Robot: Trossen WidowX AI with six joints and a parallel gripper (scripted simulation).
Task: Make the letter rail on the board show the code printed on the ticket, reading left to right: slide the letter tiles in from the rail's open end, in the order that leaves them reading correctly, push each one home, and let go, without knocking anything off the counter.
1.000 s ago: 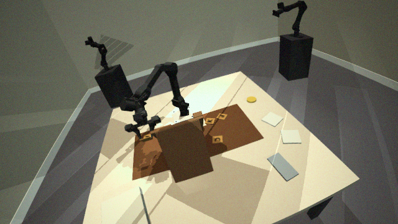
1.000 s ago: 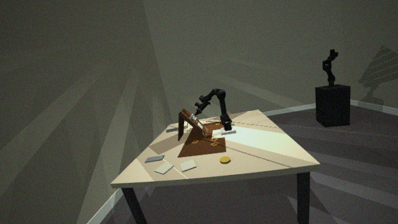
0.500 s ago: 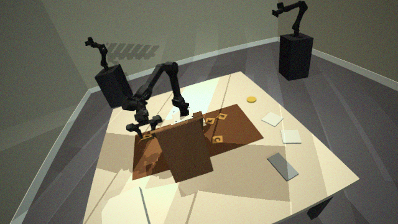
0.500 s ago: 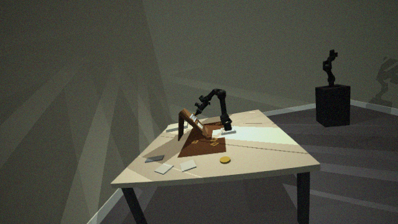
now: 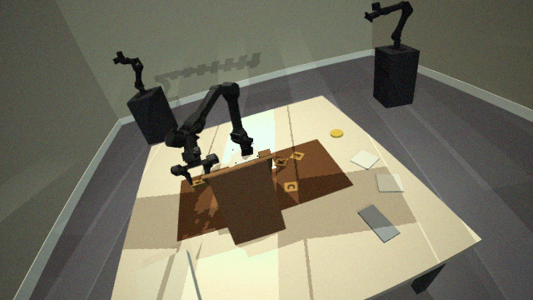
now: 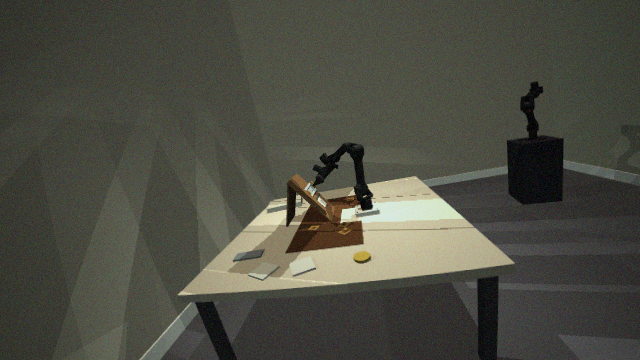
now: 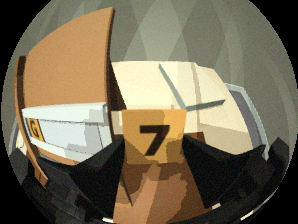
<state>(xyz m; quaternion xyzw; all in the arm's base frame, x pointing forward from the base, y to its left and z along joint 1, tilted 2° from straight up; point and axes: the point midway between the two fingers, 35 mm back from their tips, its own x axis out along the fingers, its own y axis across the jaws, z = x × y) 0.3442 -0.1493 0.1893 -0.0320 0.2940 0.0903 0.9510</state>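
Now: gripper tip 200 mm to the right of the orange tile marked g and 40 mm past it. Also, from my gripper tip: brown mat: 180 mm to the left, 180 mm below, 180 mm behind; orange tile marked 7: right at my gripper tip; white ticket: 130 mm to the left, 90 mm below, 80 mm behind.
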